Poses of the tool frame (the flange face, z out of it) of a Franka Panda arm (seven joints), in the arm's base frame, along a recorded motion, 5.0 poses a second.
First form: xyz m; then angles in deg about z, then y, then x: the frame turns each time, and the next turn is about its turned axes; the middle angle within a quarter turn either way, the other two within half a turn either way.
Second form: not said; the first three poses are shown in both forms.
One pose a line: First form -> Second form
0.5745 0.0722 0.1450 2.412 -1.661 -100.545 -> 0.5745 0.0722 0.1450 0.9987 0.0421 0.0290 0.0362 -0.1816 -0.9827
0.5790 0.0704 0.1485 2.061 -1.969 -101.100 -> 0.5790 0.0704 0.1485 0.9988 0.0359 0.0344 0.0406 -0.1912 -0.9807
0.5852 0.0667 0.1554 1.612 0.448 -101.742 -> 0.5852 0.0667 0.1554 0.9996 0.0281 -0.0078 -0.0019 -0.2036 -0.9790
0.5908 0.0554 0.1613 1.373 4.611 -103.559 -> 0.5908 0.0554 0.1613 0.9965 0.0239 -0.0804 -0.0725 -0.2363 -0.9690
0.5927 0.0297 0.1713 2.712 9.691 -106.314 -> 0.5927 0.0297 0.1713 0.9846 0.0466 -0.1683 -0.1481 -0.2882 -0.9460
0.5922 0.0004 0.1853 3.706 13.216 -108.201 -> 0.5922 0.0004 0.1853 0.9715 0.0629 -0.2286 -0.1965 -0.3257 -0.9248
